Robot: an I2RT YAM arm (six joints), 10 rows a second.
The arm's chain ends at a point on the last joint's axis. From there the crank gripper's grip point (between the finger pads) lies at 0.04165 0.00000 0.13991 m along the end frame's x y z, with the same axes.
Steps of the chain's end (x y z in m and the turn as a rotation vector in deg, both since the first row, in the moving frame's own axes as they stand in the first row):
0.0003 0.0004 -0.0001 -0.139 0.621 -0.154
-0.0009 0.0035 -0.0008 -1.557 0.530 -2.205
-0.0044 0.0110 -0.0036 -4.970 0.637 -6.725
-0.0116 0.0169 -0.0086 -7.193 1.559 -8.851
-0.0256 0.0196 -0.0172 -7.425 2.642 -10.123
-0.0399 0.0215 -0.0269 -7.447 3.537 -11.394
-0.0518 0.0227 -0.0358 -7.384 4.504 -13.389
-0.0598 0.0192 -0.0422 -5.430 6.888 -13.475
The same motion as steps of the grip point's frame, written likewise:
0.0018 0.0006 -0.0006 -0.139 0.621 -0.154
0.0004 0.0057 -0.0012 -1.557 0.530 -2.205
-0.0024 0.0181 -0.0044 -4.970 0.637 -6.725
-0.0070 0.0276 -0.0105 -7.193 1.559 -8.851
-0.0183 0.0296 -0.0199 -7.425 2.642 -10.123
-0.0304 0.0303 -0.0304 -7.447 3.537 -11.394
-0.0401 0.0294 -0.0400 -7.384 4.504 -13.389
-0.0431 0.0204 -0.0483 -5.430 6.888 -13.475

